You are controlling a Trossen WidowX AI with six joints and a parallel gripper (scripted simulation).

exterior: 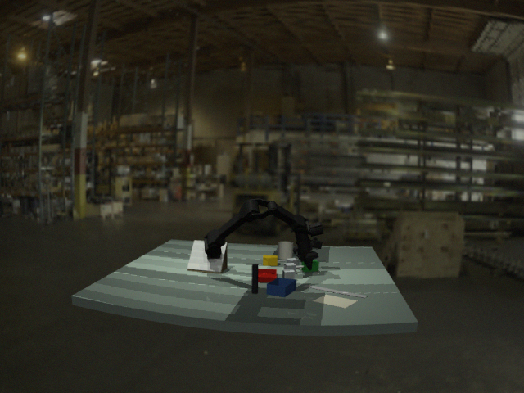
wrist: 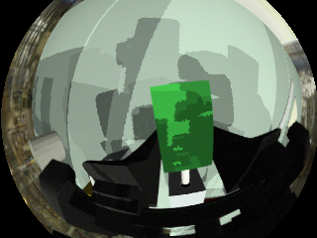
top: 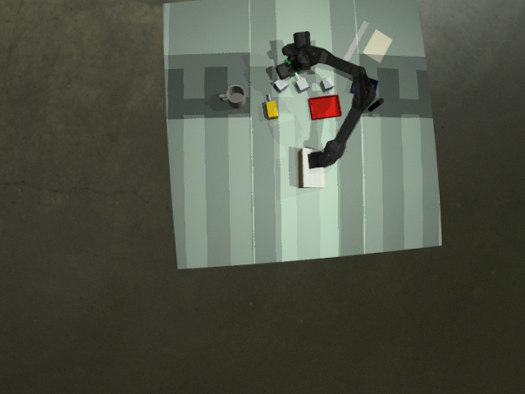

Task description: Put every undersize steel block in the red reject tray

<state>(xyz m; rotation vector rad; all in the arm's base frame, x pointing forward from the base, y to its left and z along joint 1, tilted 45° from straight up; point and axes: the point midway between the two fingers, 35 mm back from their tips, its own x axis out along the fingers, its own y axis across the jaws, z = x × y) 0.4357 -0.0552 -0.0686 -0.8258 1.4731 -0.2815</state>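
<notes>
The steel block is 9 cm behind my gripper tip, 3 cm to the right of it and 1 cm above it. Round my gripper tip: red reject tray: 20 cm behind, 12 cm to the right, 1 cm below; then yellow block: 16 cm behind, 13 cm to the left, 1 cm above; then green GO gauge: 2 cm behind, 1 cm to the right, 1 cm above.
</notes>
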